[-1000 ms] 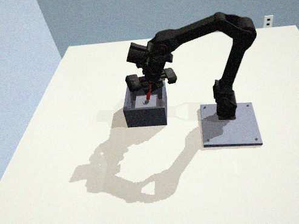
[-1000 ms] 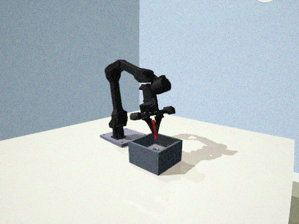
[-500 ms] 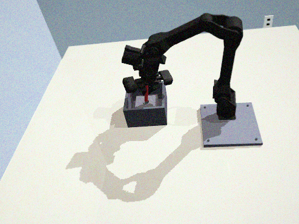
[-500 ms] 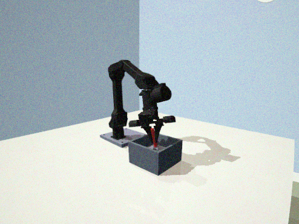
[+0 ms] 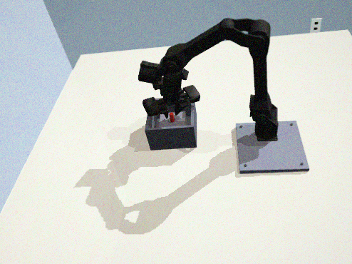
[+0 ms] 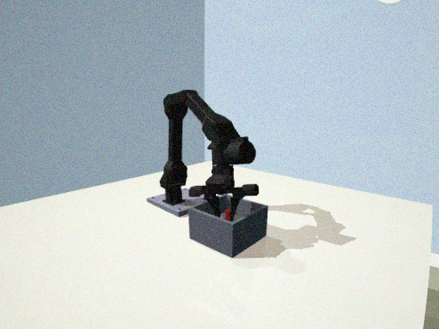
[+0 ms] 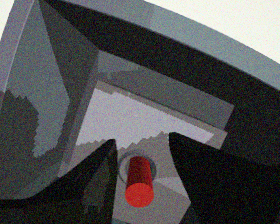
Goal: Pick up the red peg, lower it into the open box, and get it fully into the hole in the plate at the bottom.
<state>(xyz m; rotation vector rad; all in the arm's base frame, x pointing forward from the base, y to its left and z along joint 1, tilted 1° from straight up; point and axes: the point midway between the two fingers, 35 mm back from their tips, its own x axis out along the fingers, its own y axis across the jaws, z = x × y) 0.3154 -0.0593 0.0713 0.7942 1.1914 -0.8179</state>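
My gripper tip is 1 cm past the red peg, 2 cm to the right of it and 1 cm above it. The rest, counted from my gripper tip: grey box: 1 cm behind, 2 cm to the left, 4 cm below; pale plate: 1 cm behind, 2 cm to the left, 2 cm below.
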